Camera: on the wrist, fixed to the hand. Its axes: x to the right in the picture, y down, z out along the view.
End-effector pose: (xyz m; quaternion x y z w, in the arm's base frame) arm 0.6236 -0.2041 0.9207 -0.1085 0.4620 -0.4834 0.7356
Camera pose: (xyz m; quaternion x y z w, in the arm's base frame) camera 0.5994 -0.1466 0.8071 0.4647 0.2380 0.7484 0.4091
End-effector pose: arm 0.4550 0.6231 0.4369 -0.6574 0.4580 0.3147 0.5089
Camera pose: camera 0.3791 0.5196 0.4188 -0.3750 -0.6919 -0.4518 0.4202
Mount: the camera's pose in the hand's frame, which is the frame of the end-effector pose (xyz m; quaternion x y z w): 0.0161 0.0834 -0.0979 0.0746 -0.1295 -0.9888 0.0013
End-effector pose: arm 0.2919 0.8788 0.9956 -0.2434 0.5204 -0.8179 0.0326
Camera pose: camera 0.2188 0.9176 0.8959 0.6183 0.3052 0.0406 0.7231
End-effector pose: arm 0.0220 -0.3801 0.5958 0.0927 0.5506 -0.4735 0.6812
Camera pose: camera 0.0186 -0.2809 0.5125 0.5548 0.0312 0.7272 0.4029
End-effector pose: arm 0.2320 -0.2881 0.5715 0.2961 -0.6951 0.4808 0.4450
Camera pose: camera 0.1878 -0.1664 0.5661 0.7831 0.2701 -0.4259 0.3639
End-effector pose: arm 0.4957 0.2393 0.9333 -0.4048 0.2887 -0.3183 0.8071
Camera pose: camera 0.4584 0.2204 0.8106 0.2670 0.5282 0.7676 0.2461
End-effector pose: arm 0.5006 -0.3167 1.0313 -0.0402 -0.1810 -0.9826 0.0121
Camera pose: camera 0.4804 -0.4297 0.9711 -0.0526 0.1148 -0.0055 0.9920
